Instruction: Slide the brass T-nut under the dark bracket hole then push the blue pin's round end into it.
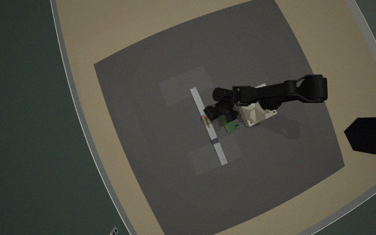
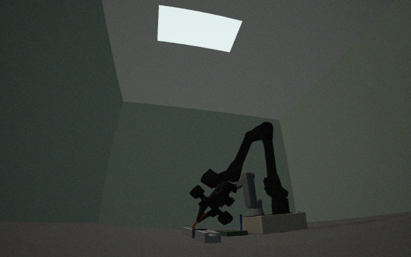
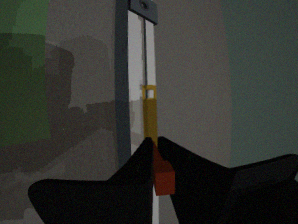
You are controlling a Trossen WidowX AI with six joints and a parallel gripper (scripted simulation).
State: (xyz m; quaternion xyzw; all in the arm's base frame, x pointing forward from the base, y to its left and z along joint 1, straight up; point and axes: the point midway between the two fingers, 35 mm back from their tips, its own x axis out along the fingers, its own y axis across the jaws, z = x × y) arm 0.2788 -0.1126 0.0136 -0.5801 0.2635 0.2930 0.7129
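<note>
My gripper tip is 20 mm to the right of the brass T-nut. The rest, counted from my gripper tip: blue pin: 120 mm to the left, 100 mm behind, 20 mm below; then green tray: 100 mm to the left, 90 mm behind, 40 mm below.
</note>
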